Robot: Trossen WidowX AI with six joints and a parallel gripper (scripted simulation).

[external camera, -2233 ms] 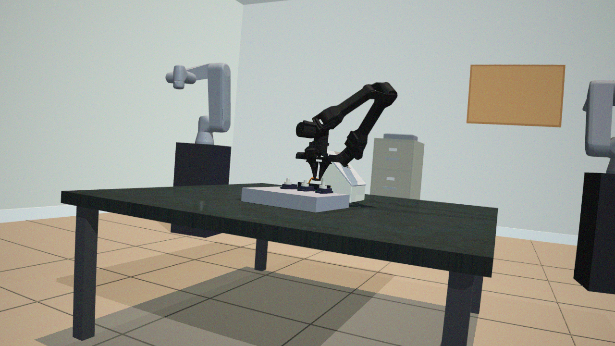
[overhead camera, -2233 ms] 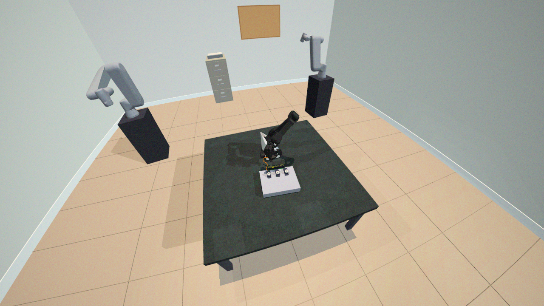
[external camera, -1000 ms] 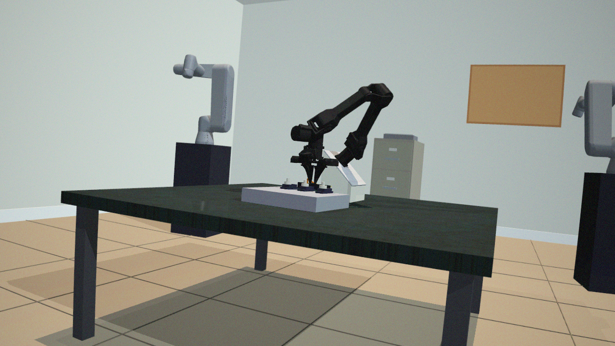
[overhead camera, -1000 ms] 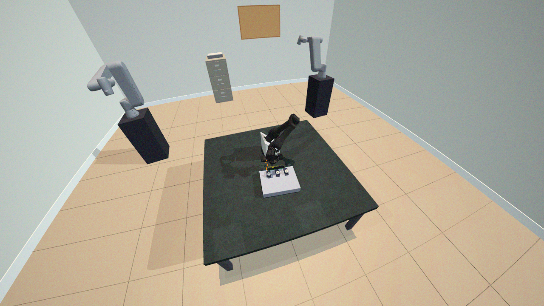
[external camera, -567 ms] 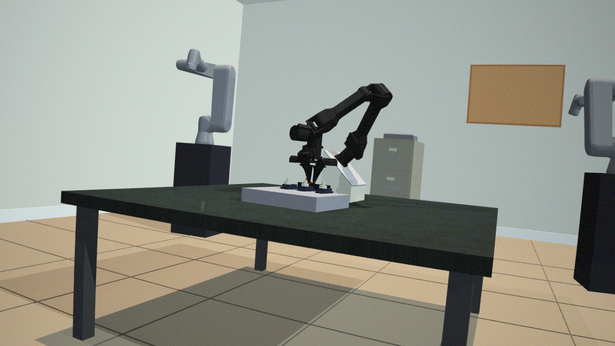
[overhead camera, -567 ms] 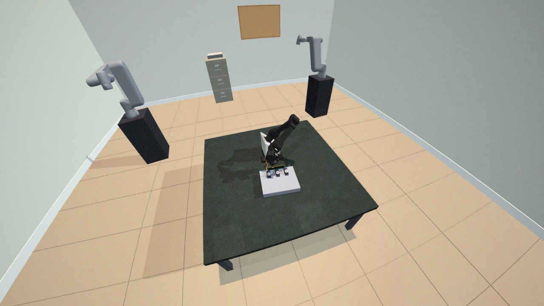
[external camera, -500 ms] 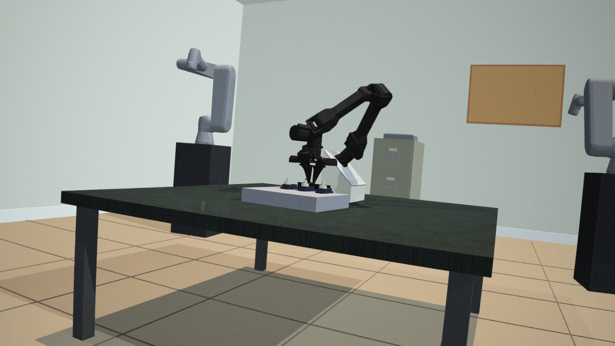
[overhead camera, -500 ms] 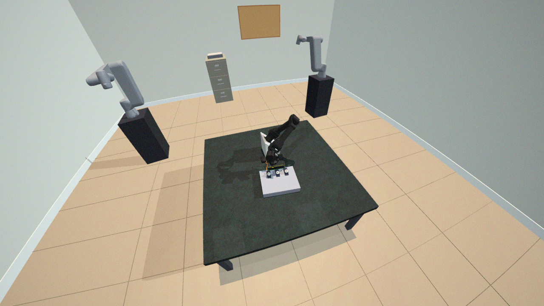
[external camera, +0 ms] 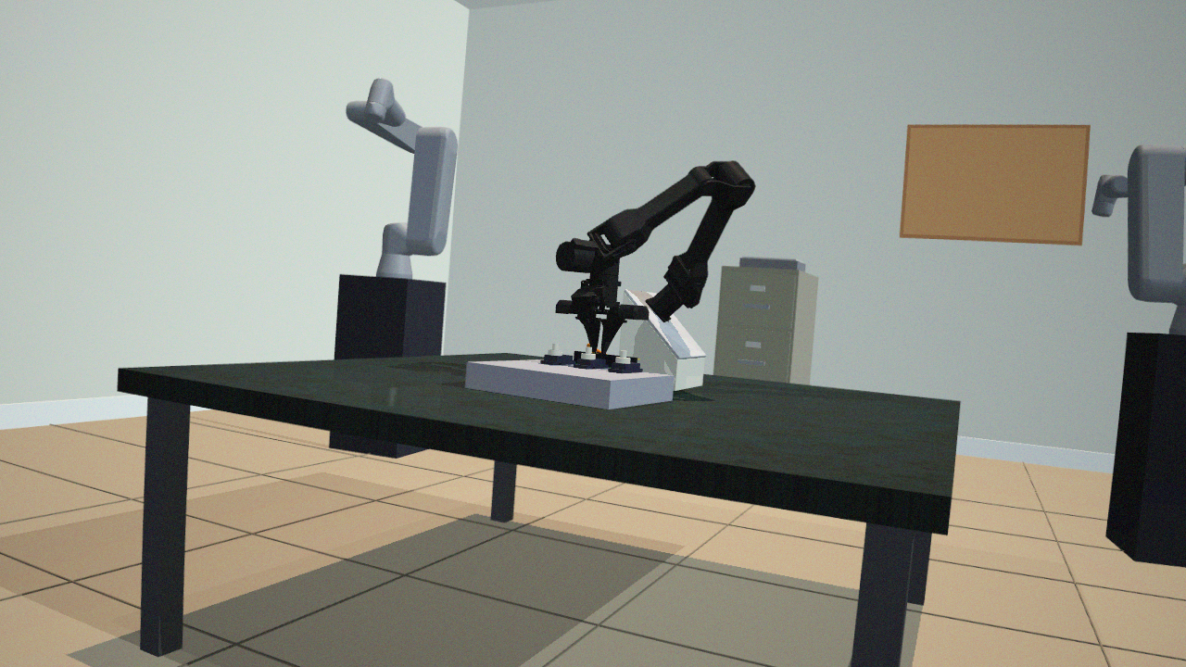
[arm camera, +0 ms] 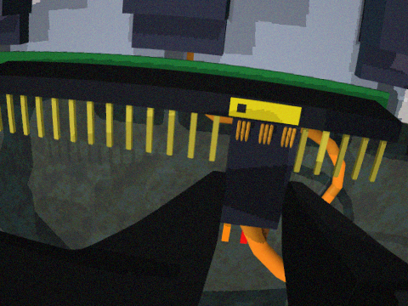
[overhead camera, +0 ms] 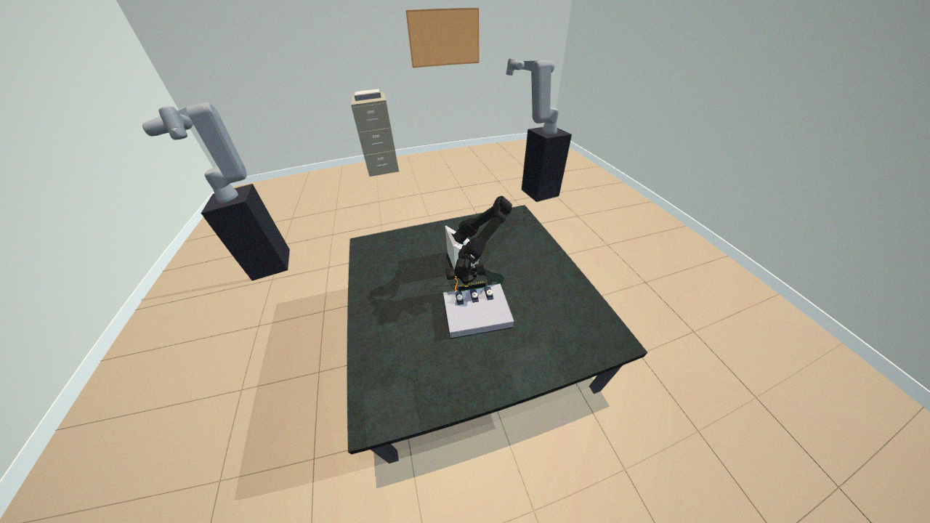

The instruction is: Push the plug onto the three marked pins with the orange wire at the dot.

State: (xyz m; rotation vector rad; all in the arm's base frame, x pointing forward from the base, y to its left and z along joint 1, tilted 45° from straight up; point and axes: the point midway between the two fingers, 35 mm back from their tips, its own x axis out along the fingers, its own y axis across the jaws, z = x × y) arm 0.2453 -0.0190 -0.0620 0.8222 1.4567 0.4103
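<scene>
Now: the yellow band 2 cm ahead of my gripper tip. The rest, counted from my gripper tip: dark dot: 3 cm ahead; printed holder: 19 cm ahead, 5 cm below, 1 cm to the right.
</scene>
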